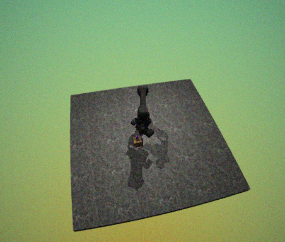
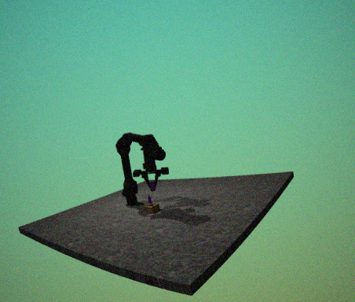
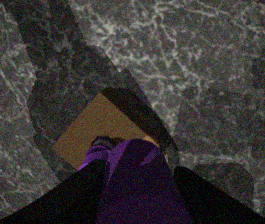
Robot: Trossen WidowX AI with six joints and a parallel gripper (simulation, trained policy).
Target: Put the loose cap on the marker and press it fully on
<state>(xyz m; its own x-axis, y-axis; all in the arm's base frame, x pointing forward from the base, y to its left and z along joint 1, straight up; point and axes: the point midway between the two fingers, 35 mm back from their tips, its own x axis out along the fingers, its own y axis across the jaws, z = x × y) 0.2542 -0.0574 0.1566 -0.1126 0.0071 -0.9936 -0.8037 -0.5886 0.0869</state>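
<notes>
Now: gripper tip 10 mm past the holder block, 40 mm to the left of it and 110 mm above it. The rest, counted from my gripper tip: purple cap: 10 mm above.
</notes>
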